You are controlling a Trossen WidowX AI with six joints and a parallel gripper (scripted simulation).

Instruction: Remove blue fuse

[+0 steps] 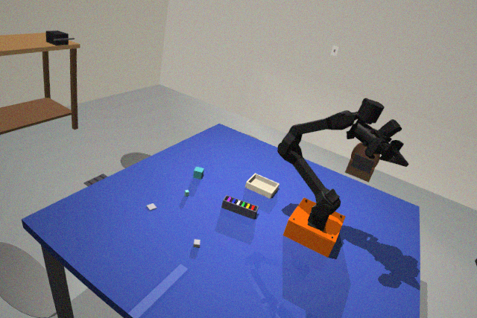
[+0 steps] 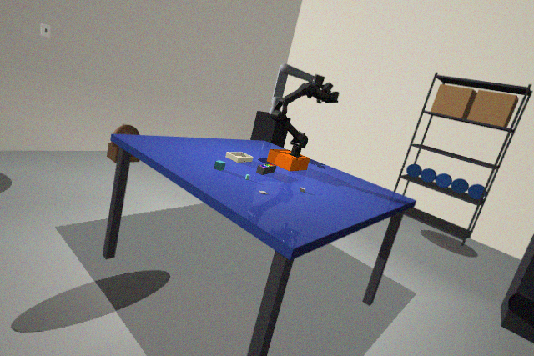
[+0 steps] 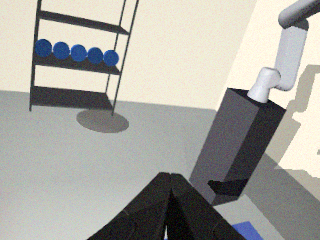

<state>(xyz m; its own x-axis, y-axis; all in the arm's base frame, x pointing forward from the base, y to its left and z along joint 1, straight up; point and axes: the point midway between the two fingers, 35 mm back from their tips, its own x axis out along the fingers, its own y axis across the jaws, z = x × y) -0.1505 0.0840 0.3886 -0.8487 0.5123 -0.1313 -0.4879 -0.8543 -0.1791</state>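
Now: gripper tip 52 cm short of the blue fuse, 44 cm above it and 8 cm to the left of it. Round my gripper tip: yellow fuse 46 cm ahead, 44 cm below, 8 cm to the right; then white fuse 50 cm ahead, 44 cm below, 8 cm to the right; then green fuse 48 cm ahead, 44 cm below, 8 cm to the right.
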